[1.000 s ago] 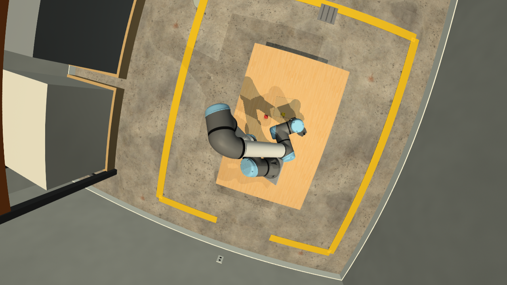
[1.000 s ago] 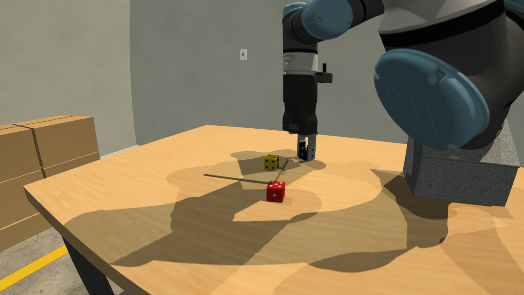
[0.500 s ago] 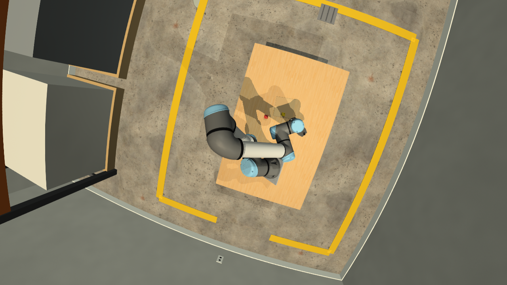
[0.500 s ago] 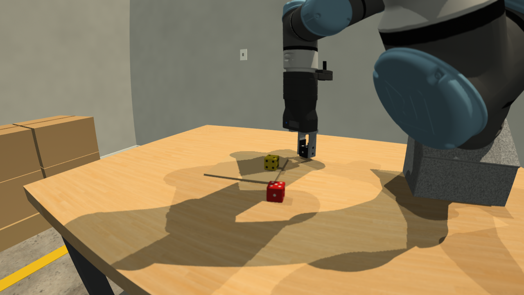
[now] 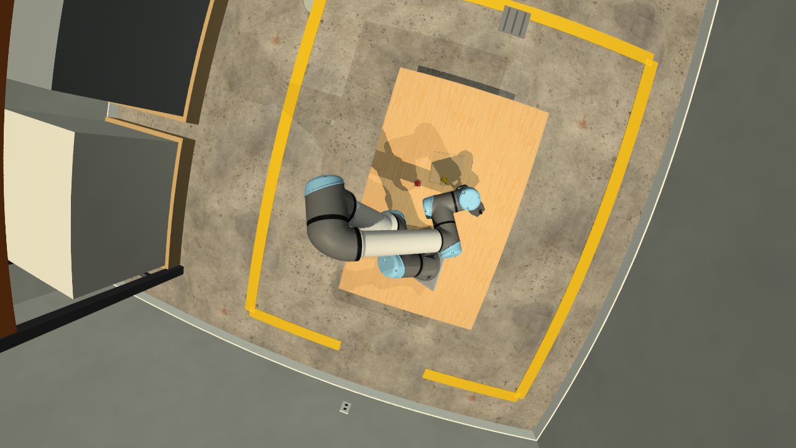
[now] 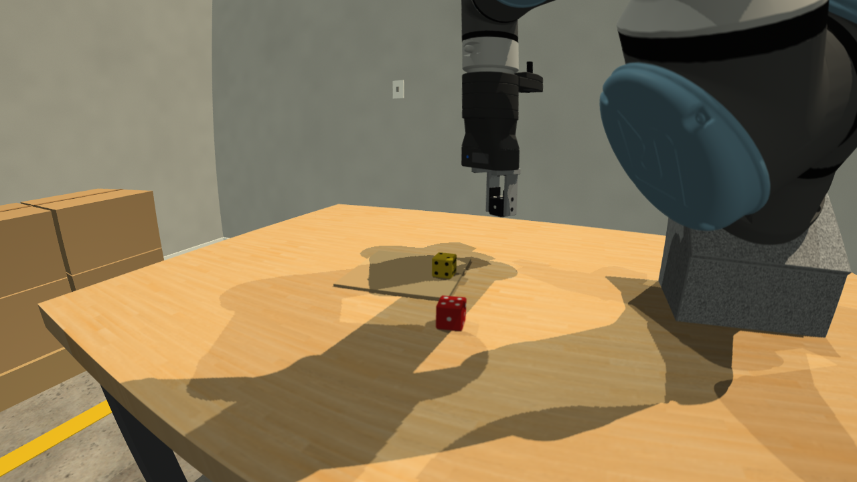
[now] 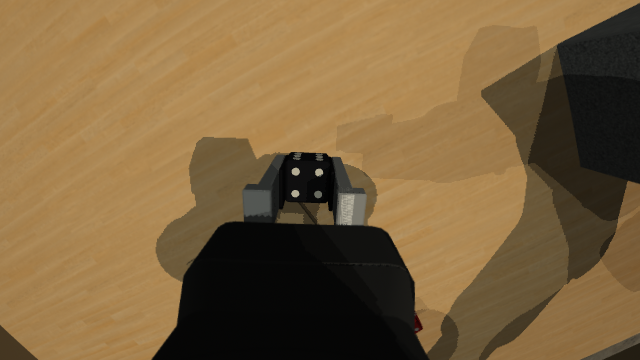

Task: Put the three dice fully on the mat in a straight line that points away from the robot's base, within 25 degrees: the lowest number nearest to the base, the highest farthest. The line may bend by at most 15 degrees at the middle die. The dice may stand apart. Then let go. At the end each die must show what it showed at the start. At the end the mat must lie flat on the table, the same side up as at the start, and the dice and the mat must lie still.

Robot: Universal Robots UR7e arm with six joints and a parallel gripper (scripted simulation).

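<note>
The tan mat is 110 mm ahead of my hand, 90 mm to the left of it and 80 mm below it. The rest, counted from my hand: red die 210 mm to the left, 70 mm below, 20 mm ahead; then black die 10 mm below; then yellow die 100 mm to the left, 70 mm below, 60 mm ahead.
</note>
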